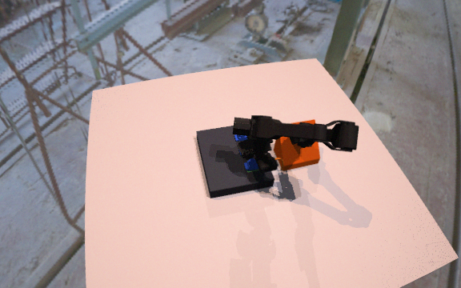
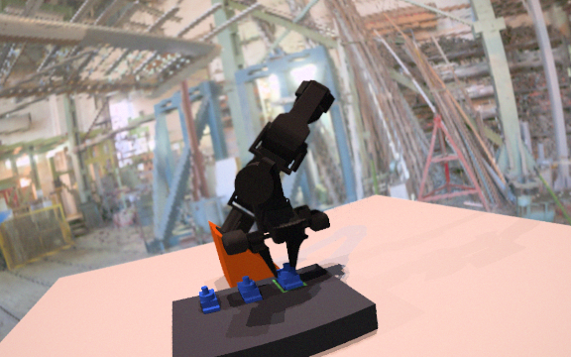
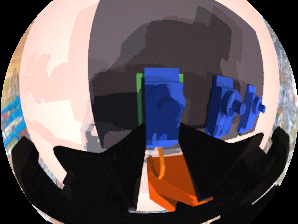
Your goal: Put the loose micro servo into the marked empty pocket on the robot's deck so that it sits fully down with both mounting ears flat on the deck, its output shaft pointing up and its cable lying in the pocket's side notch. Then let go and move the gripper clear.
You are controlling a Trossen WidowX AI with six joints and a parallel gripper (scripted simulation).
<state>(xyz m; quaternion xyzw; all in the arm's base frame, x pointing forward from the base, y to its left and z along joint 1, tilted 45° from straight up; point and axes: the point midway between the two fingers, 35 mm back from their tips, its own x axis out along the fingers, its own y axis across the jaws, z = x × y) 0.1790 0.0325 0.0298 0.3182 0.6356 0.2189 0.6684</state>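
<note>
Right now my gripper tip is 110 mm short of the dark deck, 90 mm to the left of it and 40 mm above it.
</note>
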